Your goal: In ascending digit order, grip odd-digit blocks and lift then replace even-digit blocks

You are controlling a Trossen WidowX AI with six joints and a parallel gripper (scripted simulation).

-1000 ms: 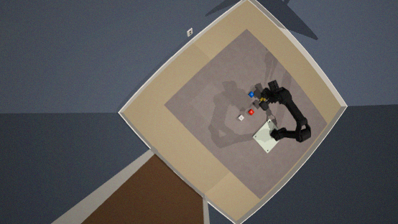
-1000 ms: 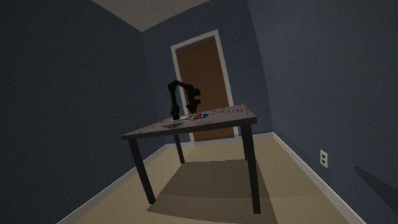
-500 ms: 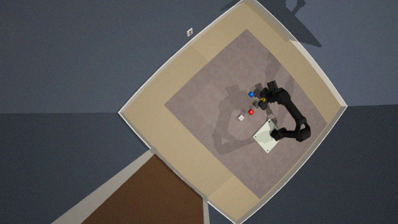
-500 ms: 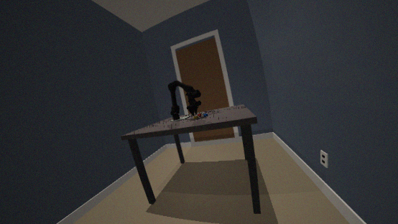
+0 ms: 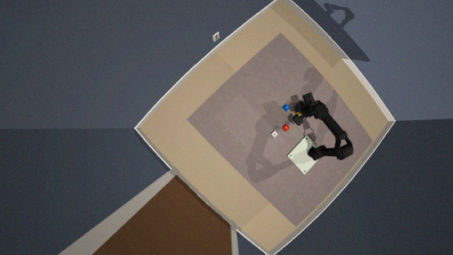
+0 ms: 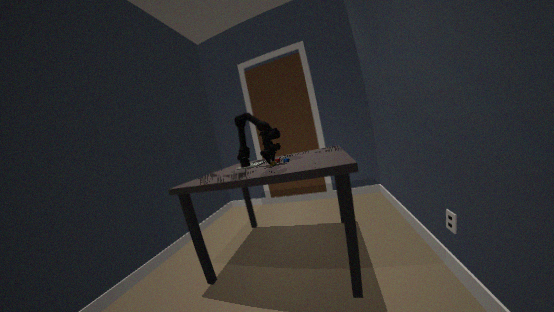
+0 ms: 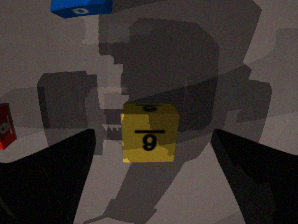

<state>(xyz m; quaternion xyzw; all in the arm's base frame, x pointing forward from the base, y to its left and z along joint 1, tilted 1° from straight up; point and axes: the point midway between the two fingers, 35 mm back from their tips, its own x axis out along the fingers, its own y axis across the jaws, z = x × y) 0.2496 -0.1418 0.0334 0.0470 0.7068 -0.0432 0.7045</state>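
Now: the red block 14 cm to the left of my gripper tip and 2 cm ahead of it. Round my gripper tip: white block (22 cm to the left, 5 cm ahead); then yellow block (right at my gripper tip); then blue block (10 cm ahead, 3 cm to the left).
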